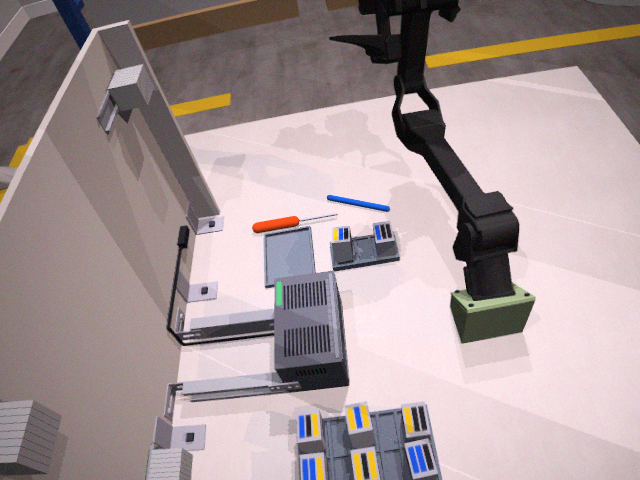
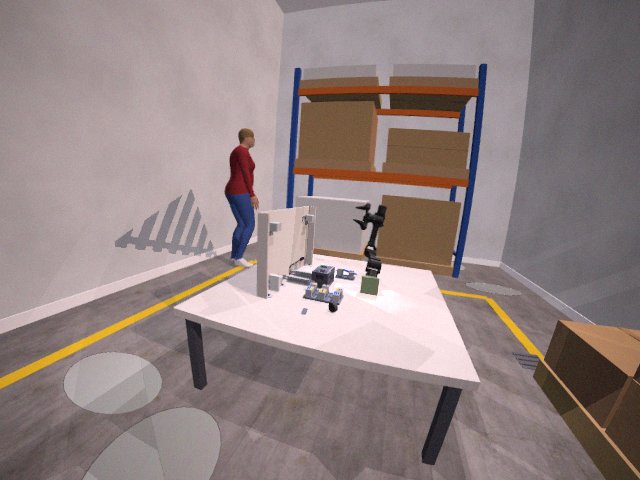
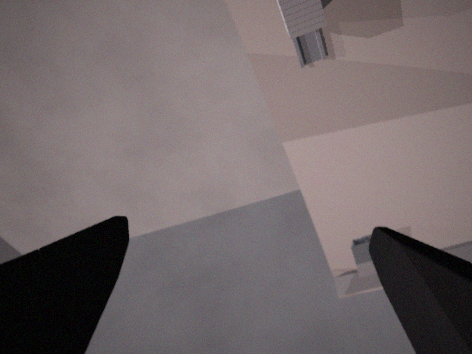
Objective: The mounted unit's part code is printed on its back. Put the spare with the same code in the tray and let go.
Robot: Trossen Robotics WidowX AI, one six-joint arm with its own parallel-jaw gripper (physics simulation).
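Places are measured from the arm's base along level axes (x back, y right, z up), in metres.
Where they show: gripper, fingertip midpoint: (image 1: 325, 4) (image 2: 354, 213) (image 3: 252, 234); arm's base, origin of the base link: (image 1: 491, 292) (image 2: 371, 280).
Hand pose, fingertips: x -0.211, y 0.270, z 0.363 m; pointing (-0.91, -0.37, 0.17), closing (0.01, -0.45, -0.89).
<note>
Things, the pixels of their top centre, and the offset from my fingertips. "spot": a spot on its surface instead.
- dark grey vented unit, surface spot: (image 1: 305, 322) spot: dx -0.082, dy -0.314, dz -0.334 m
- flat blue-grey tray, middle of its top: (image 1: 288, 254) dx -0.138, dy -0.113, dz -0.424 m
- small rack, middle of its top: (image 1: 363, 247) dx +0.010, dy -0.119, dz -0.417 m
- yellow-blue-black spare, middle of its top: (image 1: 340, 234) dx -0.029, dy -0.118, dz -0.371 m
- blue-black-black spare, middle of its top: (image 1: 383, 231) dx +0.050, dy -0.113, dz -0.381 m
- large rack, middle of its top: (image 1: 365, 451) (image 2: 323, 294) dx -0.003, dy -0.490, dz -0.416 m
- yellow-blue-yellow spare, middle of its top: (image 1: 358, 419) dx -0.009, dy -0.456, dz -0.370 m
- yellow-black-black spare, middle of its top: (image 1: 415, 419) dx +0.072, dy -0.456, dz -0.381 m
- black cable, surface spot: (image 1: 175, 284) spot: dx -0.330, dy -0.205, dz -0.362 m
- orange screwdriver, middle of its top: (image 1: 293, 217) dx -0.129, dy -0.030, dz -0.412 m
- blue rod, middle of its top: (image 1: 357, 201) dx +0.003, dy +0.007, dz -0.422 m
The dark grey vented unit (image 1: 305, 322) (image 2: 323, 275) with a green strip is carried on rails out from the upright panel; its back is hidden. The flat blue-grey tray (image 1: 289, 255) is empty, behind the unit. Spares with striped tops stand in two racks. The small rack (image 1: 364, 248) holds a yellow-blue-black spare (image 1: 341, 242) and a blue-black-black spare (image 1: 383, 235). The large rack (image 1: 387, 424) holds several more, among them a yellow-blue-yellow spare (image 1: 358, 421) and a yellow-black-black spare (image 1: 415, 419). My gripper (image 2: 356, 214) (image 3: 252, 234) is open and empty, high above the table's far part.
The upright panel (image 1: 93, 248) (image 2: 281, 240) bears pale ribbed boxes (image 1: 131, 87) (image 3: 302, 17). A black cable (image 1: 175, 284) runs to the unit. An orange screwdriver (image 1: 276, 223) and a blue rod (image 1: 357, 203) lie behind the tray. A person (image 2: 240, 191) stands beyond the panel.
</note>
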